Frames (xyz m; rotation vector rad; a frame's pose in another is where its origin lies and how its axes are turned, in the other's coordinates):
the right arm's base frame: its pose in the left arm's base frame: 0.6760 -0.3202 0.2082 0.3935 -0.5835 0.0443
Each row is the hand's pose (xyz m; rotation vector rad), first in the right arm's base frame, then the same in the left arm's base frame.
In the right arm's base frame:
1: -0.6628 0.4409 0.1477 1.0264 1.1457 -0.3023
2: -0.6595 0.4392 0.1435 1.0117 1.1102 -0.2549
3: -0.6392 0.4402 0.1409 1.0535 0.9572 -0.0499
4: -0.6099 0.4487 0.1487 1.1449 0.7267 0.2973
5: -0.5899 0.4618 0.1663 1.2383 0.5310 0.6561
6: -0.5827 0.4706 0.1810 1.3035 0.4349 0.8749
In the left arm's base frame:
1: -0.0224 0.0783 0.1138 1.3188 0.7016 0.2627
2: -0.0172 0.0781 0.1118 1.2994 0.6532 0.2969
3: 0.0010 0.0785 0.1212 1.3069 0.4617 0.4769
4: 0.0201 0.0815 0.1461 1.3231 0.1767 0.7993
5: 0.0255 0.0856 0.1750 1.3197 -0.0638 1.1469
6: 0.0225 0.0877 0.1932 1.3157 -0.1789 1.3686

